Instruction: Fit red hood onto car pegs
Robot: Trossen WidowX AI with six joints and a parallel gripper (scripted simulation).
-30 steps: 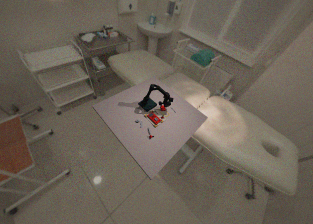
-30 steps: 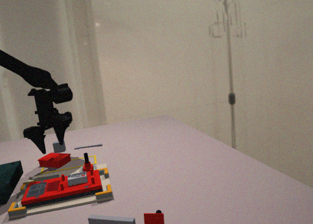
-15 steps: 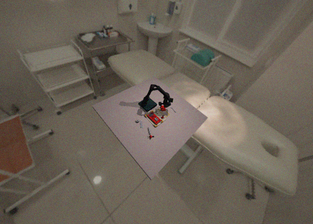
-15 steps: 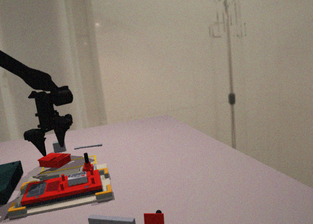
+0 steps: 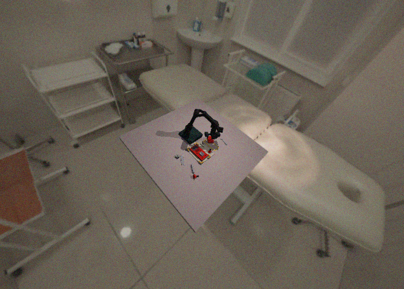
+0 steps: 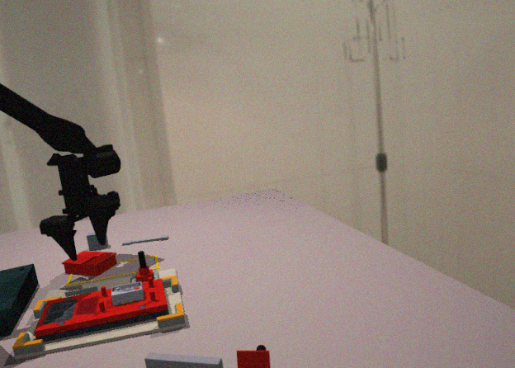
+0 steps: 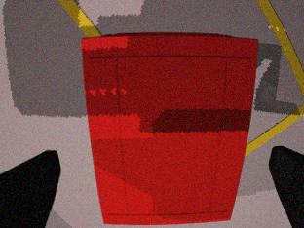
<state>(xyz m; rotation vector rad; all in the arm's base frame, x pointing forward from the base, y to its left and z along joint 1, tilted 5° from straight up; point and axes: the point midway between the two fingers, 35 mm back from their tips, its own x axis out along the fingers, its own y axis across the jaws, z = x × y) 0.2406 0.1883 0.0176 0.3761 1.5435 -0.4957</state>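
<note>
Now: gripper tip 20 mm above the red hood. The rest, counted from my gripper tip: grey engine block 240 mm to the right, 100 mm ahead, 10 mm below.
</note>
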